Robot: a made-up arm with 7 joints. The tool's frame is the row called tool. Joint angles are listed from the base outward. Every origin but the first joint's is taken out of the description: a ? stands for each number. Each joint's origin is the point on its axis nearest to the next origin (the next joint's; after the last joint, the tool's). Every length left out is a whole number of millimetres.
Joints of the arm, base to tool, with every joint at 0 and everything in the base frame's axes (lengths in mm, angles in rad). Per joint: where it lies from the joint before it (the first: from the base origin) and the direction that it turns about. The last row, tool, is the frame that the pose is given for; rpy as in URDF.
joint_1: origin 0 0 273 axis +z
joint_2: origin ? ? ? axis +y
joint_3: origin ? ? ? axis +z
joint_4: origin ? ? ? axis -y
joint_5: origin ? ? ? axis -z
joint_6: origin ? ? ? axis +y
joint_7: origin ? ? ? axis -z
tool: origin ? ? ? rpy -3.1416 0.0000 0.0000
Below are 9 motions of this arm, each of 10 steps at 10 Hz.
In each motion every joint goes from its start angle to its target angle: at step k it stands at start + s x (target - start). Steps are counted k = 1, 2, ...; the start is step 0. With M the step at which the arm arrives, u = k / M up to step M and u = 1 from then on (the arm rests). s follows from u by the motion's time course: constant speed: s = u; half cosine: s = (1 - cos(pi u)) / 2; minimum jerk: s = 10 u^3 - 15 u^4 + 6 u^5.
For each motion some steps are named. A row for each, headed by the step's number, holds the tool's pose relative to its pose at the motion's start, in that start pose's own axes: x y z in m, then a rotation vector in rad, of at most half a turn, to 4 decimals.
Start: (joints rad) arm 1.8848 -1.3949 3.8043 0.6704 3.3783 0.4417 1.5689
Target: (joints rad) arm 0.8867 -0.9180 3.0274 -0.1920 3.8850 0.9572 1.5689
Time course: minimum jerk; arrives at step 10
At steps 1, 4, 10:
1: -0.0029 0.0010 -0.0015 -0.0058 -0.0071 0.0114
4: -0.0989 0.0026 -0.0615 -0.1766 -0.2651 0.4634
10: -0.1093 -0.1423 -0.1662 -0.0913 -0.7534 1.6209

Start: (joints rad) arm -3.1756 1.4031 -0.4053 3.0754 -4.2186 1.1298 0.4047
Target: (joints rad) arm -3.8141 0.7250 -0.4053 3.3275 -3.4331 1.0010 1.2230
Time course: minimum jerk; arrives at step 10
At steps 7, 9, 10:
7: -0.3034 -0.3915 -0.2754 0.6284 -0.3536 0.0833
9: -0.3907 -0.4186 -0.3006 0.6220 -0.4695 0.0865
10: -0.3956 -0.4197 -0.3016 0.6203 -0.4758 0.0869

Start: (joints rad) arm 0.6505 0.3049 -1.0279 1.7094 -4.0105 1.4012 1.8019
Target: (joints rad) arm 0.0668 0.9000 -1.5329 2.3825 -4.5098 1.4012 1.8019
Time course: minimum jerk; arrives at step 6
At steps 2, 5, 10:
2: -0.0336 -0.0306 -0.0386 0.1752 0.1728 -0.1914
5: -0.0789 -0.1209 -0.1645 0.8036 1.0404 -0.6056
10: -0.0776 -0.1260 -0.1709 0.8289 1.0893 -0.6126

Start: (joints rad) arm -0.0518 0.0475 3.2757 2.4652 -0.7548 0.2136 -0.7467
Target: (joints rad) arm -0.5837 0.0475 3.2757 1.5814 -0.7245 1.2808 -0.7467
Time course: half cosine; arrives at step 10
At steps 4, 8, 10:
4: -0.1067 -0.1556 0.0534 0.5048 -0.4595 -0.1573
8: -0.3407 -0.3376 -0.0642 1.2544 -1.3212 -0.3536
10: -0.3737 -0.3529 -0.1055 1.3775 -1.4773 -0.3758

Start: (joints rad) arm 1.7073 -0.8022 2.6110 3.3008 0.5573 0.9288 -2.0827
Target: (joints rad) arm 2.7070 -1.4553 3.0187 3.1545 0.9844 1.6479 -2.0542
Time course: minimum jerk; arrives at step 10
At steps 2, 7, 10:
2: 0.0361 -0.0064 0.0239 0.0267 0.1222 0.0353
7: 0.6646 -0.0878 -0.0494 0.5652 1.7633 0.0232
10: 0.7646 -0.1213 -0.1538 0.7245 2.0733 -0.0877

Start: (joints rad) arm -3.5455 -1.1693 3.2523 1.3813 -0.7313 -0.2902 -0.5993
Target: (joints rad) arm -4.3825 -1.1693 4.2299 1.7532 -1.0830 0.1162 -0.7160
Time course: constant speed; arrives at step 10
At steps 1, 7, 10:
1: 0.0091 0.0192 -0.0079 -0.0156 0.0476 0.0221
7: 0.0078 0.1936 -0.1461 -0.3037 0.2564 0.1335
10: -0.0445 0.2787 -0.2764 -0.5418 0.2805 0.1887

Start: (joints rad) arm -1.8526 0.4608 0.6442 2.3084 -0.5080 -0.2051 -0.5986
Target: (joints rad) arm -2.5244 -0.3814 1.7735 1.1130 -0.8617 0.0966 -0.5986
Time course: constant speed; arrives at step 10
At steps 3, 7, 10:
3: 0.1144 -0.0751 -0.0302 0.2709 0.0626 -0.1049
7: 0.2126 -0.3036 -0.1485 0.7380 0.1211 -0.5177
10: 0.1448 -0.4947 -0.2986 1.1437 0.0725 -0.9799

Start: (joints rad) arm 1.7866 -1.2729 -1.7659 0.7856 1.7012 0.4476 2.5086
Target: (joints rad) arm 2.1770 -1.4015 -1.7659 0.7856 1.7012 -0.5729 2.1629
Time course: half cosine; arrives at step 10
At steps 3, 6, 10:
3: -0.0073 -0.0348 0.0052 0.1861 -0.1043 -0.0507
6: -0.0127 -0.0985 -0.0010 0.6266 -0.2780 -0.2085
10: -0.0083 -0.1308 -0.0154 0.9889 -0.3625 -0.3689

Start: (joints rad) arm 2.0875 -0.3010 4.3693 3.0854 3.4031 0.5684 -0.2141
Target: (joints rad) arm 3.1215 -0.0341 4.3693 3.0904 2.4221 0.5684 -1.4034
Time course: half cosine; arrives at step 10
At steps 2, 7, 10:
2: 0.0096 0.0261 -0.0104 -0.0349 0.0165 -0.0961
7: -0.0320 0.1926 -0.0401 -0.2089 -0.1168 -0.7701
10: -0.0698 0.2176 -0.0310 -0.1874 -0.2003 -0.9733

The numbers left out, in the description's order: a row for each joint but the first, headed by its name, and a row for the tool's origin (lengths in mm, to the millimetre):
joint_2: 0 0 0
joint_3: 0 0 284
joint_4: 70 0 0
joint_5: 67 0 -298
joint_6: 0 0 0
joint_7: 86 0 -110
tool: 0 0 0

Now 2 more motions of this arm.
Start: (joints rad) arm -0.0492 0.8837 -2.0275 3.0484 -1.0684 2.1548 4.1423
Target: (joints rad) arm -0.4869 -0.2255 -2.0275 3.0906 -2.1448 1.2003 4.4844
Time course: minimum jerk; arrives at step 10
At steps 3, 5, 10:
3: -0.0330 0.0374 0.0933 0.1296 -0.1673 0.1141
5: -0.0911 0.0540 0.2895 0.3881 -0.5849 0.1771
10: -0.1467 -0.0588 0.5599 0.6997 -1.1215 -0.1993

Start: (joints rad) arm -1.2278 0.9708 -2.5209 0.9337 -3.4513 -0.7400 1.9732
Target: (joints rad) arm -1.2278 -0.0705 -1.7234 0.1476 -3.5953 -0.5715 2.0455
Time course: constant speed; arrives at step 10
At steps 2, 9, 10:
2: 0.0431 -0.0584 0.0587 0.2639 0.1066 -0.2066
9: 0.0757 -0.2881 0.0585 0.9288 0.6484 -0.9994
10: 0.0636 -0.3095 0.0474 0.9798 0.7464 -1.1165

